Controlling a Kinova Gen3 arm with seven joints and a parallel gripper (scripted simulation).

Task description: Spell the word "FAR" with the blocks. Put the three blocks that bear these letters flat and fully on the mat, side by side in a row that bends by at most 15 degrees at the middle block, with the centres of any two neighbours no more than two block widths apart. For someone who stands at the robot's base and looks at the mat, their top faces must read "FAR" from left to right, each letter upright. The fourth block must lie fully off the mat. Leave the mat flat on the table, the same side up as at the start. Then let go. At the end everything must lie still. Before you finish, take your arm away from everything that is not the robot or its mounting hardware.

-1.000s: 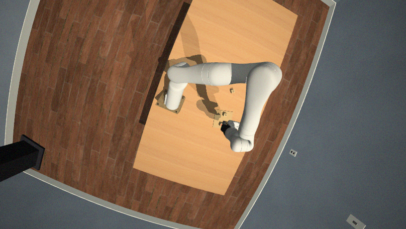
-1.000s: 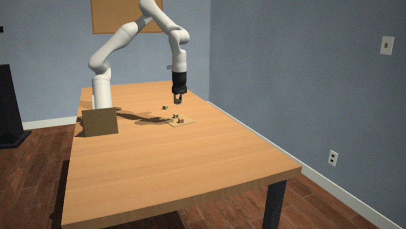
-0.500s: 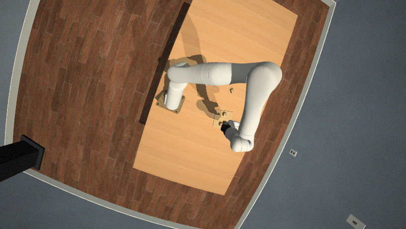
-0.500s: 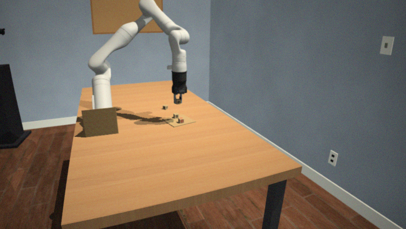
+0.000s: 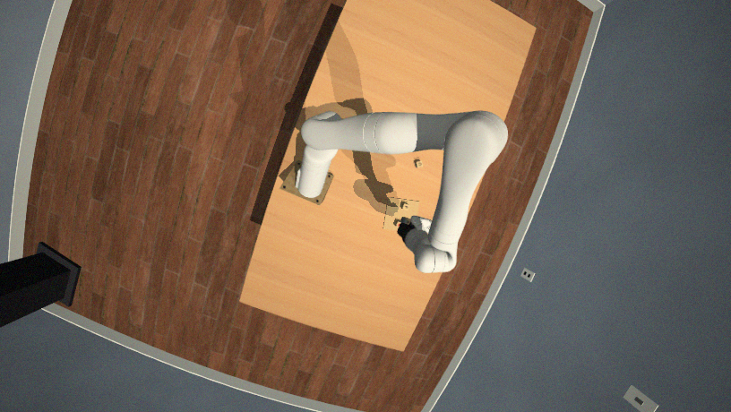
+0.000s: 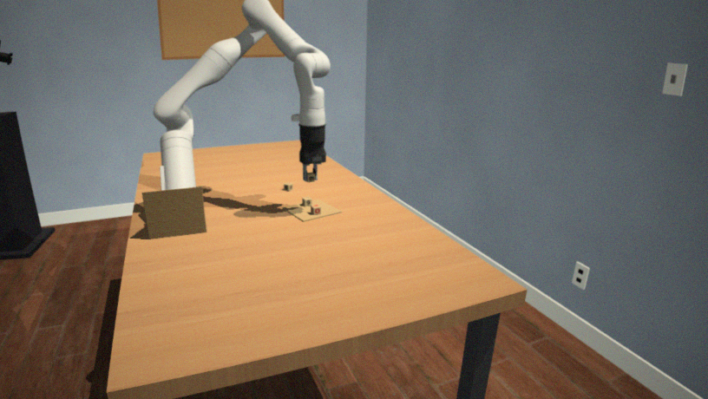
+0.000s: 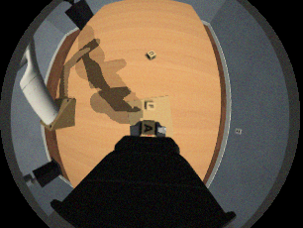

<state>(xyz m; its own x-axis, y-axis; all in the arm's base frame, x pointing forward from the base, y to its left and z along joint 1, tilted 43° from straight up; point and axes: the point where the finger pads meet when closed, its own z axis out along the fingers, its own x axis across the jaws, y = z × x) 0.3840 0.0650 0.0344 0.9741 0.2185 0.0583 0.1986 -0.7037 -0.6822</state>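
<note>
My hand is 120 mm above the tan mat and 10 mm to the right of it.
</note>
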